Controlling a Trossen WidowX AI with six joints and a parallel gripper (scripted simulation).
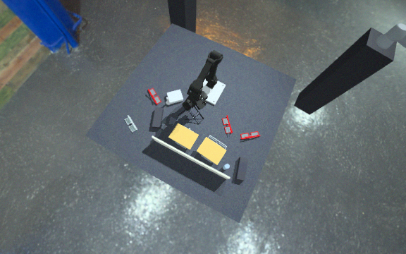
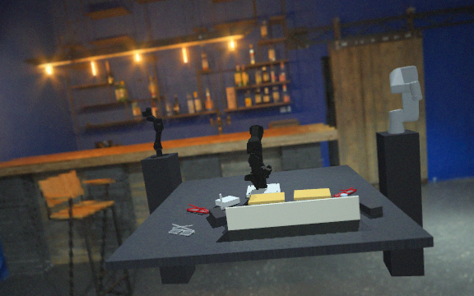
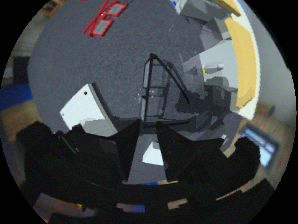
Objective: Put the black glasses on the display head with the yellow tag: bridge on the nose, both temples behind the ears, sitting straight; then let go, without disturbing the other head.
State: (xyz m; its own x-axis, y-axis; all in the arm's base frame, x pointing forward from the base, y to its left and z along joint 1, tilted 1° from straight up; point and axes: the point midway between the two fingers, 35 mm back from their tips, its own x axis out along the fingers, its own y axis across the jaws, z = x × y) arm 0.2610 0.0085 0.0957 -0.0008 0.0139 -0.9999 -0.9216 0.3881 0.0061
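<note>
Now: gripper tip 19 cm to the left of the white block and 6 cm above it. From my gripper tip the other things lie so: white peg 6 cm ahead, 21 cm to the right, 6 cm below; long white board 35 cm ahead, 18 cm to the left, 3 cm below; pale blue tag 26 cm ahead, 43 cm to the left, 3 cm below.
</note>
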